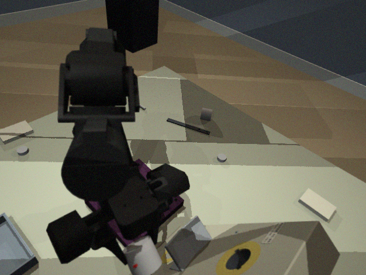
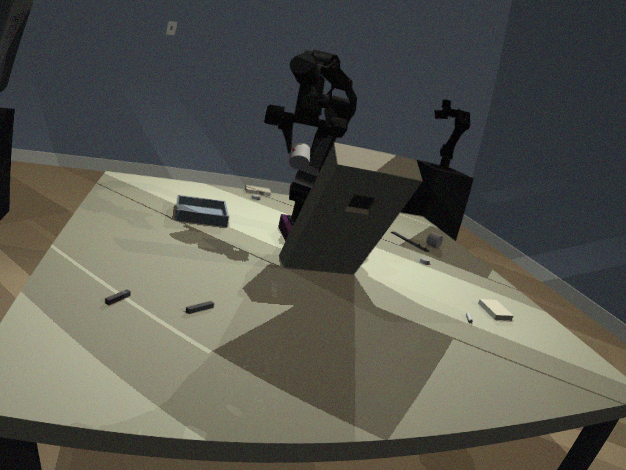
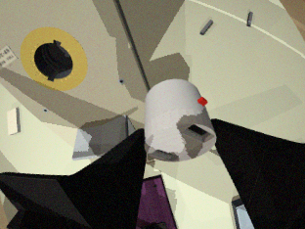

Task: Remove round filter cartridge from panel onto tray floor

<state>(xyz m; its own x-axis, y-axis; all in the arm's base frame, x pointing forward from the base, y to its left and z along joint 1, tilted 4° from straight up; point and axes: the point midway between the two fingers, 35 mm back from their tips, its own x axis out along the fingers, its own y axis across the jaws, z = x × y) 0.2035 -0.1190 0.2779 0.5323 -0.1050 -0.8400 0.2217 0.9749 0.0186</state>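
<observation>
Right now the grey tray is 32 cm behind my gripper tip, 26 cm below it and 16 cm to the right of it. Round my gripper tip: round grey filter cartridge right at my gripper tip; then grey wedge-like flap 12 cm below, 11 cm to the left, 3 cm ahead; then sloping service panel 10 cm to the left, 10 cm below, 8 cm ahead.
</observation>
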